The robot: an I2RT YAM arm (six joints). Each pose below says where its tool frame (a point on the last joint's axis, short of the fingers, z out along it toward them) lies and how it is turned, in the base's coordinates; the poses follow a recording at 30 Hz.
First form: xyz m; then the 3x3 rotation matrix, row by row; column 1 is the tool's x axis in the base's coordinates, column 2 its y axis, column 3 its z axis. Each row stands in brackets.
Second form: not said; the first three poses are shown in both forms.
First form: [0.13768, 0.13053, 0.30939], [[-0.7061, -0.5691, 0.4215], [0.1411, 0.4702, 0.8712], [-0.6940, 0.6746, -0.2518]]
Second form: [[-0.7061, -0.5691, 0.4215, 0.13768], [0.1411, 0.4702, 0.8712, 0.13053], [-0.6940, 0.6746, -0.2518, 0.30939], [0, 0, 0, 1]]
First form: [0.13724, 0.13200, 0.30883], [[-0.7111, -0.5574, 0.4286], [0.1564, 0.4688, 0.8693], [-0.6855, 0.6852, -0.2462]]
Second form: [[-0.7111, -0.5574, 0.4286, 0.13724], [0.1564, 0.4688, 0.8693, 0.13200], [-0.6855, 0.6852, -0.2462, 0.30883], [0, 0, 0, 1]]
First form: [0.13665, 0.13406, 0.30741], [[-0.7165, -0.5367, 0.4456], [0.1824, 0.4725, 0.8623], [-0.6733, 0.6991, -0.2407]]
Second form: [[-0.7165, -0.5367, 0.4456, 0.13665], [0.1824, 0.4725, 0.8623, 0.13406], [-0.6733, 0.6991, -0.2407, 0.30741], [0, 0, 0, 1]]
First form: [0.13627, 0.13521, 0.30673], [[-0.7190, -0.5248, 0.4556], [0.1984, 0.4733, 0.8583], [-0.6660, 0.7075, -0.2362]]
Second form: [[-0.7190, -0.5248, 0.4556, 0.13627], [0.1984, 0.4733, 0.8583, 0.13521], [-0.6660, 0.7075, -0.2362, 0.30673], [0, 0, 0, 1]]
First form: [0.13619, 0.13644, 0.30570], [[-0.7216, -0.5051, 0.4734], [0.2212, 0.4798, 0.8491], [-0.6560, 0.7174, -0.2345]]
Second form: [[-0.7216, -0.5051, 0.4734, 0.13619], [0.2212, 0.4798, 0.8491, 0.13644], [-0.6560, 0.7174, -0.2345, 0.30570], [0, 0, 0, 1]]
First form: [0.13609, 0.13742, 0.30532], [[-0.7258, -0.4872, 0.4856], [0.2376, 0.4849, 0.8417], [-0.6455, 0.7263, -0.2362]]
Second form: [[-0.7258, -0.4872, 0.4856, 0.13609], [0.2376, 0.4849, 0.8417, 0.13742], [-0.6455, 0.7263, -0.2362, 0.30532], [0, 0, 0, 1]]
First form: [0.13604, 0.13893, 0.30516], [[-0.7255, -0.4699, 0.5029], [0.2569, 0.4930, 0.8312], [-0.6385, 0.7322, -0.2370]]
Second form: [[-0.7255, -0.4699, 0.5029, 0.13604], [0.2569, 0.4930, 0.8312, 0.13893], [-0.6385, 0.7322, -0.2370, 0.30516], [0, 0, 0, 1]]
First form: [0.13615, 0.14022, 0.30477], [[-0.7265, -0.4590, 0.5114], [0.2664, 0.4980, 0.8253], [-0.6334, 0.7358, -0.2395]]
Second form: [[-0.7265, -0.4590, 0.5114, 0.13615], [0.2664, 0.4980, 0.8253, 0.14022], [-0.6334, 0.7358, -0.2395, 0.30477], [0, 0, 0, 1]]
